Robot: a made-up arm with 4 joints.
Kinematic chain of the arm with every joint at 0, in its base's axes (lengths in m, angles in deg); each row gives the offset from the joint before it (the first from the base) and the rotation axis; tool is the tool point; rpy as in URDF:
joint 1: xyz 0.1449 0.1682 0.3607 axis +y
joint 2: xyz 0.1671 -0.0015 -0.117 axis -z
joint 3: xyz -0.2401 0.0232 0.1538 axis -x
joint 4: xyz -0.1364 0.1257 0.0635 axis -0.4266 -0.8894 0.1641
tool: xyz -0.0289 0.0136 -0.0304 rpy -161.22 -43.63 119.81
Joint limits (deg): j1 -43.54..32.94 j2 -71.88..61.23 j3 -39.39..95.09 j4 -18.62..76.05
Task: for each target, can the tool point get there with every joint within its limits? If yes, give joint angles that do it. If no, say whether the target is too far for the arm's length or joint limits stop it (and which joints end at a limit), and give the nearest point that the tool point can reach.
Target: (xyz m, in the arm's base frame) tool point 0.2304 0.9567 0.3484
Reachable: no: too far | nearest point 0.2672 0.6113 0.3431 | short by 0.347 m
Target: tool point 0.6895 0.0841 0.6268
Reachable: no: joint limits stop it (at a limit: joint 1, joint 2, joint 3, joint 4) | nearest point 0.1852 -0.1435 0.4884 | short by 0.570 m
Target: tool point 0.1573 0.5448 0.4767
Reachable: yes | joints 6.92 47.62 -26.79 23.31
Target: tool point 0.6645 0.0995 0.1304
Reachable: no: joint limits stop it (at a limit: joint 1, joint 2, joint 3, joint 4) | nearest point 0.2143 -0.1616 0.3164 | short by 0.553 m
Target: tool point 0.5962 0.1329 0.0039
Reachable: no: joint limits stop it (at a limit: joint 1, joint 3, joint 4) | nearest point 0.0784 0.0347 0.1872 | short by 0.558 m
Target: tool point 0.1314 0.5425 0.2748
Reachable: yes | joints 0.70 51.08 72.48 0.43
